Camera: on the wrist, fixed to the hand. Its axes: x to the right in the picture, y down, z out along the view.
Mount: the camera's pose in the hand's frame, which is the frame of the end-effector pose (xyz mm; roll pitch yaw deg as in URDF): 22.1 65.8 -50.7 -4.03 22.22 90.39
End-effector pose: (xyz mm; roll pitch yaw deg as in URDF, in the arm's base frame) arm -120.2 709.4 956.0 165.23 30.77 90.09
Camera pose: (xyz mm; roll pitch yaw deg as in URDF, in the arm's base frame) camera -69.6 762.1 1001.2 139.30 -31.35 20.83
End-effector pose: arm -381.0 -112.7 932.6 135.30 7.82 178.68
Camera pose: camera -413.8 -100.8 1011.1 157.27 -65.82 105.56
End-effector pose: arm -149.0 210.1 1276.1 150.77 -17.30 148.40
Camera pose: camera -130.5 237.1 1355.6 -157.26 -48.14 37.45
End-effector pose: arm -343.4 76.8 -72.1 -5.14 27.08 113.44
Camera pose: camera -397.0 47.0 -132.4 25.89 23.97 -142.96
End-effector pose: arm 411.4 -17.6 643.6 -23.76 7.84 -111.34
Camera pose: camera 444.1 -43.2 568.4 7.39 45.36 -12.80
